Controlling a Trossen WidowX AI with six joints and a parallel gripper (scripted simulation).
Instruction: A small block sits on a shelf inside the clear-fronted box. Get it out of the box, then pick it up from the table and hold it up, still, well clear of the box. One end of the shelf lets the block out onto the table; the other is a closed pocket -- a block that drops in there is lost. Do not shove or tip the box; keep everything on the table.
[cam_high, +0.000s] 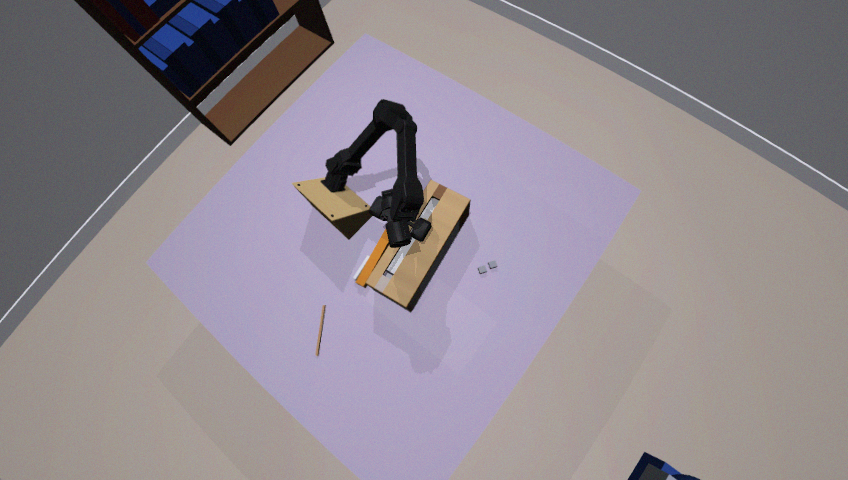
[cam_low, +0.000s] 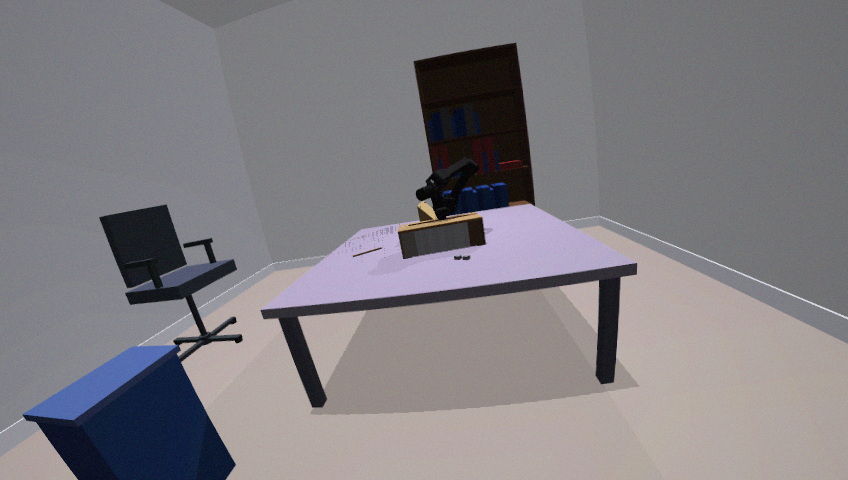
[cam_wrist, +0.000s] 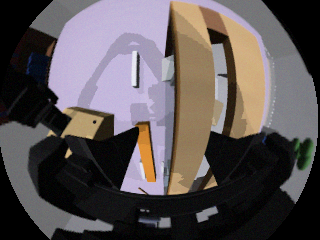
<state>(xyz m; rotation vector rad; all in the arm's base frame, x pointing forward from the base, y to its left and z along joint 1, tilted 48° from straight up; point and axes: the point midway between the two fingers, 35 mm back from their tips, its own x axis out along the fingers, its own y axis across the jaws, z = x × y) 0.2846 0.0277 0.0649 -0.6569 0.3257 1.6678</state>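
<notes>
My gripper tip is 4 cm short of the wooden box, 2 cm to the left of it and 3 cm above it. The rest, counted from my gripper tip: orange bar 2 cm behind, 13 cm to the right, 7 cm below; thin wooden stick 3 cm ahead, 43 cm to the right, 8 cm below.
</notes>
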